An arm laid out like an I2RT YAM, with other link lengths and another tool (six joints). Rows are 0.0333 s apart.
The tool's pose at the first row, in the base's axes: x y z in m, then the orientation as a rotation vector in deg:
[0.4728, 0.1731, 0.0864, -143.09, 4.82, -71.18]
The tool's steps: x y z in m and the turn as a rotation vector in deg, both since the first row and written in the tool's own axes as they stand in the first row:
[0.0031, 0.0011, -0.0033, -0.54, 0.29, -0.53]
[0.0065, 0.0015, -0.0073, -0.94, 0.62, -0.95]
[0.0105, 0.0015, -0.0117, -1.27, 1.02, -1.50]
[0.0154, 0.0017, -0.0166, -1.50, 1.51, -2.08]
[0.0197, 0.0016, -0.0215, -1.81, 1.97, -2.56]
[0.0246, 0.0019, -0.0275, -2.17, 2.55, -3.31]
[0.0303, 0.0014, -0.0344, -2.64, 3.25, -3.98]
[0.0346, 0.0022, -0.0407, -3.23, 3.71, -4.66]
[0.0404, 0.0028, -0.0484, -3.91, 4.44, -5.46]
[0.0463, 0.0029, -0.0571, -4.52, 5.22, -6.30]
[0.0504, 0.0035, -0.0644, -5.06, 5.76, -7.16]
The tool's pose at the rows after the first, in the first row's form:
[0.4722, 0.1705, 0.0902, -143.55, 4.58, -71.90]
[0.4712, 0.1683, 0.0949, -143.84, 4.40, -72.58]
[0.4702, 0.1662, 0.1004, -144.06, 4.02, -73.39]
[0.4694, 0.1637, 0.1068, -144.14, 3.57, -74.31]
[0.4682, 0.1615, 0.1128, -144.27, 3.28, -75.16]
[0.4666, 0.1585, 0.1198, -144.46, 2.71, -76.30]
[0.4646, 0.1559, 0.1281, -144.62, 2.34, -77.58]
[0.4624, 0.1525, 0.1346, -145.04, 1.97, -78.60]
[0.4600, 0.1485, 0.1431, -145.39, 1.57, -80.05]
[0.4568, 0.1448, 0.1524, -145.64, 1.08, -81.56]
[0.4537, 0.1413, 0.1594, -145.99, 0.45, -82.75]

